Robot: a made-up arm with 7 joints. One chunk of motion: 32 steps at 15 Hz.
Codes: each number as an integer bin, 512 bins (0 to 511) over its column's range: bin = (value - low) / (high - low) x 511, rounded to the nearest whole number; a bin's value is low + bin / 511 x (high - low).
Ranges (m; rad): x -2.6..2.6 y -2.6..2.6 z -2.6..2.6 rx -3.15..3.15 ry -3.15..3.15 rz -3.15..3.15
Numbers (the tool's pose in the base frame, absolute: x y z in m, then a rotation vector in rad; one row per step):
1: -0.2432 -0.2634 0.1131 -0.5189 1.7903 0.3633
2: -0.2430 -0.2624 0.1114 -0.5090 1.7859 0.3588
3: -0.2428 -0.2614 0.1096 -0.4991 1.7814 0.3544
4: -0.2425 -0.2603 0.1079 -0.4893 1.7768 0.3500
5: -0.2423 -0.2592 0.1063 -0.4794 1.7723 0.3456
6: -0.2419 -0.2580 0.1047 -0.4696 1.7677 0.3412
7: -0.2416 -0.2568 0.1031 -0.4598 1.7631 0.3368
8: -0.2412 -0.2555 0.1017 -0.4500 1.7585 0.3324
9: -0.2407 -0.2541 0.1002 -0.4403 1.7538 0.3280
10: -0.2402 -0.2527 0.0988 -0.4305 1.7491 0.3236
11: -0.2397 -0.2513 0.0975 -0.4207 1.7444 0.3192
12: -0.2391 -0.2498 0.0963 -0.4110 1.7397 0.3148
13: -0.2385 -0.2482 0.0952 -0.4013 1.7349 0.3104
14: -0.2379 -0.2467 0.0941 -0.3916 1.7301 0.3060
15: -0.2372 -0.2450 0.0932 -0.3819 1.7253 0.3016
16: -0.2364 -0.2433 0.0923 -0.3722 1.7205 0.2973
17: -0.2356 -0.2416 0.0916 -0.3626 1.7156 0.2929
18: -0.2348 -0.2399 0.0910 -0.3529 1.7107 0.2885
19: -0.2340 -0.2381 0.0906 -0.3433 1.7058 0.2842
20: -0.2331 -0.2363 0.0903 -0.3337 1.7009 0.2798
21: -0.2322 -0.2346 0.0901 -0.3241 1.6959 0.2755
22: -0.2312 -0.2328 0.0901 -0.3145 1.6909 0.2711
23: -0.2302 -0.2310 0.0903 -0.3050 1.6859 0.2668
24: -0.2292 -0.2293 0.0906 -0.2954 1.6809 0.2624
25: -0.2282 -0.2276 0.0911 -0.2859 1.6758 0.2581
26: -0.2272 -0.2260 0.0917 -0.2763 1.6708 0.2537
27: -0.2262 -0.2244 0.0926 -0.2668 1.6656 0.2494
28: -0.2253 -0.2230 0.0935 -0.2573 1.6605 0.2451
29: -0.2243 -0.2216 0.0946 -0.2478 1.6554 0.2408
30: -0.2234 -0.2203 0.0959 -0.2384 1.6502 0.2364
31: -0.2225 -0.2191 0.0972 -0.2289 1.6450 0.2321
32: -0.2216 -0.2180 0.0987 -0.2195 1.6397 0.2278
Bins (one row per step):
1: 232 230 267 213 401 285
2: 232 230 266 214 400 285
3: 232 230 266 215 400 284
4: 232 230 266 216 400 284
5: 232 230 266 217 399 284
6: 232 230 266 217 399 283
7: 232 230 266 218 399 283
8: 232 230 265 219 398 282
9: 232 231 265 220 398 282
10: 232 231 265 221 397 282
11: 232 231 265 221 397 281
12: 232 231 265 222 397 281
13: 232 231 265 223 396 281
14: 232 231 265 224 396 280
15: 232 231 265 225 395 280
16: 232 232 265 225 395 280
17: 232 232 265 226 395 279
18: 232 232 264 227 394 279
19: 233 232 264 228 394 279
20: 233 232 264 228 393 278
21: 233 232 264 229 393 278
22: 233 233 264 230 393 277
23: 233 233 264 231 392 277
24: 233 233 264 232 392 277
25: 233 233 264 232 391 276
26: 233 233 265 233 391 276
27: 233 233 265 234 391 276
28: 233 234 265 235 390 275
29: 233 234 265 235 390 275
30: 234 234 265 236 389 275
31: 234 234 265 237 389 274
32: 234 234 265 238 388 274

